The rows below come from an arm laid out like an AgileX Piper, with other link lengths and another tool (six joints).
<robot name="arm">
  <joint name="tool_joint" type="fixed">
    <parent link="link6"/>
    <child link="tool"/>
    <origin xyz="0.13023 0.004 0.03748" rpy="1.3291 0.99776 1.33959"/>
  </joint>
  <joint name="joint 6" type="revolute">
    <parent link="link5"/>
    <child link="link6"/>
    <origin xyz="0.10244 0 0.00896" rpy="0 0 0"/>
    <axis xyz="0.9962 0 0.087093"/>
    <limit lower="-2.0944" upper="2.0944"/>
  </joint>
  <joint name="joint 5" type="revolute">
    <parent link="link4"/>
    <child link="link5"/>
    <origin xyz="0 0 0" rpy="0 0 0"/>
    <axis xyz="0 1 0"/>
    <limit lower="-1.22" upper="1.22"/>
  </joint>
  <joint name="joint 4" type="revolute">
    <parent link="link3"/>
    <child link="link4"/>
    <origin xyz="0.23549 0 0.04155" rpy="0 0 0"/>
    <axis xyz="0.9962 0 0.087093"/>
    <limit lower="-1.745" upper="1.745"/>
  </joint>
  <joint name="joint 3" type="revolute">
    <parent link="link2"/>
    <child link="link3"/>
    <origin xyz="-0.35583 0 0.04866" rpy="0 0 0"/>
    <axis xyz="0 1 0"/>
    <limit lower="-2.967" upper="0"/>
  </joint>
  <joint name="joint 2" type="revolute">
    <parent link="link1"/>
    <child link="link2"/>
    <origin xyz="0 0 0" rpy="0 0 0"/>
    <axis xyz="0 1 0"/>
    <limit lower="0" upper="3.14"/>
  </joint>
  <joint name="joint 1" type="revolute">
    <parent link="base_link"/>
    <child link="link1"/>
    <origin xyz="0 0 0.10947" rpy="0 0 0"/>
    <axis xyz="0 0 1"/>
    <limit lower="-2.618" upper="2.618"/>
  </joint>
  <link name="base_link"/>
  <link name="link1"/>
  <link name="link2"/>
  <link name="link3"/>
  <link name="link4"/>
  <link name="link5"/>
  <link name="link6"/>
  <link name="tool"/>
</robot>
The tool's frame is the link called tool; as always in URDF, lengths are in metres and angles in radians.
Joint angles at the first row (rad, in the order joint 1, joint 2, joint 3, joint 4, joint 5, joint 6):
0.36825, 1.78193, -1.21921, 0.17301, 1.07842, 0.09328
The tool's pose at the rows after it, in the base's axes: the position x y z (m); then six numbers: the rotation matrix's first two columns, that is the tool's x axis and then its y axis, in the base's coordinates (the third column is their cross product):
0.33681 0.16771 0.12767 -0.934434 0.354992 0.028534 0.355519 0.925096 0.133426
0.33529 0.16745 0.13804 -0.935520 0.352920 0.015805 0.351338 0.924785 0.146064
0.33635 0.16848 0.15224 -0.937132 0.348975 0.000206 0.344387 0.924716 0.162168
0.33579 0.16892 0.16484 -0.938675 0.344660 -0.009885 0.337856 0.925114 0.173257
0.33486 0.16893 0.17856 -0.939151 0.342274 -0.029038 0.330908 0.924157 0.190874
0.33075 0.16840 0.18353 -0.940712 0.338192 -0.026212 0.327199 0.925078 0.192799
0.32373 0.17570 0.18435 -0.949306 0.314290 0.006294 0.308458 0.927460 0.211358
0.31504 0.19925 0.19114 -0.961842 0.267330 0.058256 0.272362 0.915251 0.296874
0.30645 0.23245 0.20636 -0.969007 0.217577 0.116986 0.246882 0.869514 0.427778
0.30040 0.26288 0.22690 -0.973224 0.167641 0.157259 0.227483 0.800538 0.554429
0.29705 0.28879 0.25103 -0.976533 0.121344 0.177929 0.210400 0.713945 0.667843
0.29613 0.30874 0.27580 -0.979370 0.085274 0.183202 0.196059 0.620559 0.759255
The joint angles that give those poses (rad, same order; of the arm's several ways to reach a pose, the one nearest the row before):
0.36825, 1.77251, -1.21922, 0.17301, 1.08026, 0.09328
0.36826, 1.74831, -1.22596, 0.17301, 1.09342, 0.09329
0.36826, 1.72685, -1.25275, 0.17301, 1.11959, 0.09328
0.36825, 1.70801, -1.27733, 0.17301, 1.14843, 0.09328
0.36825, 1.68160, -1.29377, 0.17302, 1.16527, 0.09327
0.36824, 1.66883, -1.29723, 0.17582, 1.18300, 0.09093
0.36823, 1.66904, -1.29723, 0.21511, 1.20193, 0.05711
0.36826, 1.66904, -1.29726, 0.32848, 1.20807, -0.02164
0.36826, 1.66903, -1.29723, 0.49505, 1.20805, -0.11301
0.36826, 1.66902, -1.29721, 0.66048, 1.20803, -0.20216
0.36826, 1.66903, -1.29720, 0.81848, 1.20803, -0.28879
0.36825, 1.66902, -1.29722, 0.95979, 1.20805, -0.36652

